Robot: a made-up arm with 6 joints.
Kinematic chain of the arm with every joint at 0, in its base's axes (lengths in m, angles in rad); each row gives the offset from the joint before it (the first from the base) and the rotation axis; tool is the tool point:
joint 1: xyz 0 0 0.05 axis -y
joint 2: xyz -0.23 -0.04 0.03 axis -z
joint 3: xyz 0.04 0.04 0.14 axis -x
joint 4: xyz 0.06 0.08 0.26 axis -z
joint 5: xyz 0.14 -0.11 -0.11 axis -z
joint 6: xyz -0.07 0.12 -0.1 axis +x
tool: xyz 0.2 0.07 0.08
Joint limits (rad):
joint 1: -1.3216..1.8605
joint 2: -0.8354..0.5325
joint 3: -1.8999..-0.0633
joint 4: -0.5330..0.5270
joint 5: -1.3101..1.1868
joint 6: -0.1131..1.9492
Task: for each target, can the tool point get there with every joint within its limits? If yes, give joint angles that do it. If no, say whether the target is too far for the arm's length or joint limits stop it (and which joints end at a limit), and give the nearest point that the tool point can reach.
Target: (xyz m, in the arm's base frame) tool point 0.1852 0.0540 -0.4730
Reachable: no: joint limits stop it (at a limit: joint 1, joint 3, joint 5, joint 6) | nearest point 0.1899 0.0198 -0.1777 | short by 0.297 m
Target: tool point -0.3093 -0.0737 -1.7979
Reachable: no: too far | nearest point -0.1933 0.1837 -0.3664 | short by 1.459 m
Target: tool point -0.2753 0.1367 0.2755
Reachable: yes | joints 0.8256 -0.2472 -0.4203 -0.2455 -1.0224 1.3411
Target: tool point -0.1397 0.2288 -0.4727
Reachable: no: joint limits stop it (at a limit: joint 1, joint 2, joint 3, joint 4, joint 6) | nearest point -0.1942 0.2266 -0.3703 | short by 0.116 m
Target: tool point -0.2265 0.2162 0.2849
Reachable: yes | joints 0.7918 -0.5272 -0.2133 0.3683 -0.2891 0.1505
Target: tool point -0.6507 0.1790 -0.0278
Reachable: no: joint limits stop it (at a limit: joint 2, joint 4, joint 6) | nearest point -0.4975 0.1874 -0.0095 | short by 0.155 m
